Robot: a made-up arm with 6 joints. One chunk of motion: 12 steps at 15 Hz.
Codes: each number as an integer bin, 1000 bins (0 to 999) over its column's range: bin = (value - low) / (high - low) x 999, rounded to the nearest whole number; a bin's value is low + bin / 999 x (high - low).
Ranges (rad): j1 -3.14..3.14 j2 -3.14..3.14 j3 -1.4..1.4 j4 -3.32..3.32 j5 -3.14..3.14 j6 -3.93..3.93
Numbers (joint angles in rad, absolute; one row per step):
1: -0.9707 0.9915 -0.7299 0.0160 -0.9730 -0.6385
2: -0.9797 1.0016 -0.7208 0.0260 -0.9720 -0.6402
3: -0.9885 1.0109 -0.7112 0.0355 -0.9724 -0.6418
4: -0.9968 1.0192 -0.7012 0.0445 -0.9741 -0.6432
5: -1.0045 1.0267 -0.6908 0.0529 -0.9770 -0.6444
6: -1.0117 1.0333 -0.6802 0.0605 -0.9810 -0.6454
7: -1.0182 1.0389 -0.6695 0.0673 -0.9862 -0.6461
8: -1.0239 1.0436 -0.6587 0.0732 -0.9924 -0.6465
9: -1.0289 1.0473 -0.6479 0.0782 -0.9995 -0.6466
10: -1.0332 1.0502 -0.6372 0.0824 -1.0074 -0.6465
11: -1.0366 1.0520 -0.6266 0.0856 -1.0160 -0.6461
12: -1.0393 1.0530 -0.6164 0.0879 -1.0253 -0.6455
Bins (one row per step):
1: 345 657 239 502 345 418
2: 344 659 242 503 345 418
3: 342 660 246 505 345 418
4: 341 662 249 506 345 418
5: 340 663 253 507 344 418
6: 339 664 257 509 343 417
7: 338 665 261 510 343 417
8: 337 666 264 511 342 417
9: 336 666 268 511 341 417
10: 335 667 272 512 339 417
11: 335 667 276 512 338 417
12: 334 667 280 513 336 417

